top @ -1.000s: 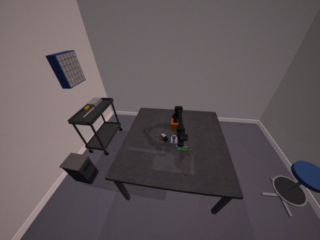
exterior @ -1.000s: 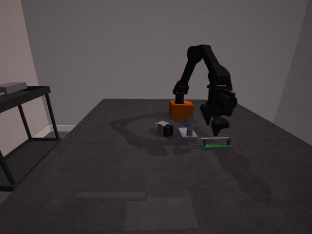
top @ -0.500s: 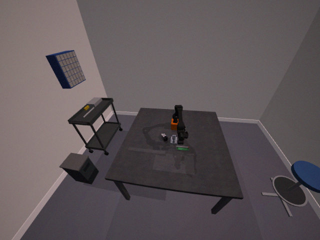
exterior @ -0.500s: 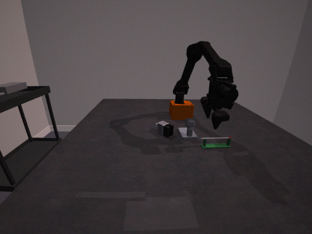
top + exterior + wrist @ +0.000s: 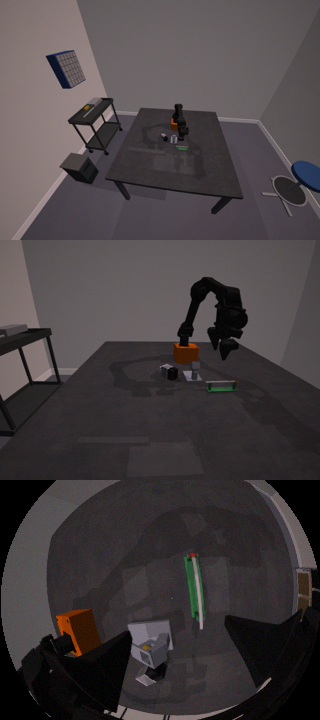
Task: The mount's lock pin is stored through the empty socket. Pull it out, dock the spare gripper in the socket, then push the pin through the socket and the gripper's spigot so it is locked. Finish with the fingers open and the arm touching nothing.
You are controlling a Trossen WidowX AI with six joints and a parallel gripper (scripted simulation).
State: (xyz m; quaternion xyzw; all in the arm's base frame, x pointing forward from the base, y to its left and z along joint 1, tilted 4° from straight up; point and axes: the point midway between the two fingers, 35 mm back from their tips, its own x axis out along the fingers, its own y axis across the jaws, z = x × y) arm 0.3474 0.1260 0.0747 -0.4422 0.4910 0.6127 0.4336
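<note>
Now: gripper tip 8 cm past the spare gripper, 23 cm to the left of it and 14 cm above it. The rest, counted from my gripper tip: grey mount 6 cm behind, 9 cm to the right, 11 cm below; green cradle 3 cm ahead, 3 cm to the left, 14 cm below.
</note>
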